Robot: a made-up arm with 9 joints. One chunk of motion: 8 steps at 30 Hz.
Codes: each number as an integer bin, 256 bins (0 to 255) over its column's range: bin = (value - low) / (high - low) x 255, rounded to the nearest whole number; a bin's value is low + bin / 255 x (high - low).
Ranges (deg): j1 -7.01..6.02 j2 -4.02..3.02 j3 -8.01..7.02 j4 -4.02..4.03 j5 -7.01..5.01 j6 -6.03..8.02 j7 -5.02..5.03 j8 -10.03..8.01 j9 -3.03..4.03
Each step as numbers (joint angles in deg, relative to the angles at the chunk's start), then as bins.
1 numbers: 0.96 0.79 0.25 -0.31 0.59 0.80 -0.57 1.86 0.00
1 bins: 156 174 140 118 161 124 113 168 109
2 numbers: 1.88 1.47 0.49 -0.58 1.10 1.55 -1.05 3.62 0.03
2 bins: 174 199 144 109 172 138 101 193 111
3 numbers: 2.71 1.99 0.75 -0.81 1.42 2.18 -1.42 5.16 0.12
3 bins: 190 218 149 102 179 149 91 215 114
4 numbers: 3.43 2.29 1.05 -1.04 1.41 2.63 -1.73 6.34 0.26
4 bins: 204 229 154 94 179 157 83 231 119
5 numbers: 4.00 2.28 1.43 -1.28 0.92 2.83 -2.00 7.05 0.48
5 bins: 215 228 160 87 168 161 77 241 127
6 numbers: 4.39 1.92 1.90 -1.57 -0.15 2.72 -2.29 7.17 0.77
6 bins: 223 215 168 78 146 159 69 243 137
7 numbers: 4.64 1.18 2.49 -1.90 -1.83 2.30 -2.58 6.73 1.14
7 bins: 228 188 178 67 110 151 62 237 151
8 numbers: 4.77 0.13 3.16 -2.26 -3.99 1.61 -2.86 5.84 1.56
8 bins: 231 150 190 56 64 139 55 224 166
